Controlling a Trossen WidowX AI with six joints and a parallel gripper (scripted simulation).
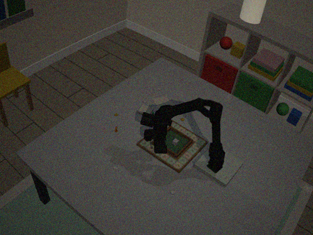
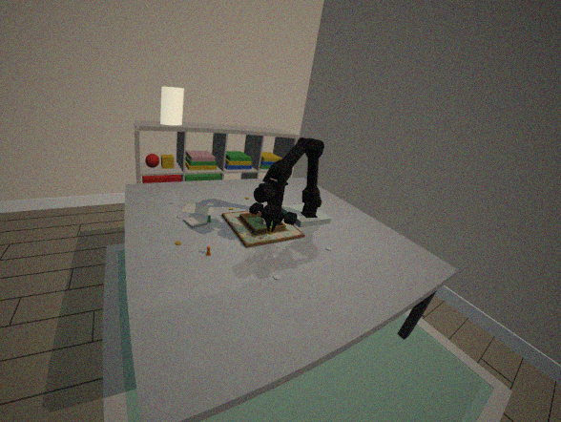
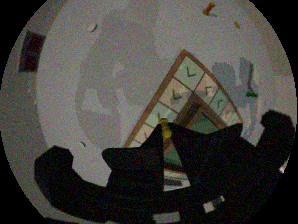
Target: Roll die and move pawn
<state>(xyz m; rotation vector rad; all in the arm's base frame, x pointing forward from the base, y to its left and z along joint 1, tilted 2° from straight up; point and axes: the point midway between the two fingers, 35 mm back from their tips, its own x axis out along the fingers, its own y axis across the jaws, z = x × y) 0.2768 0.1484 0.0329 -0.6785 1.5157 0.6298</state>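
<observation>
The green dice tray is 1 cm behind my gripper tip, 11 cm to the right of it and 3 cm below it. Also, from my gripper tip: green pawn 22 cm ahead, 18 cm to the right, 2 cm below; then orange pawn 27 cm ahead, 7 cm to the left, 2 cm below; then yellow pawn 1 cm above.
</observation>
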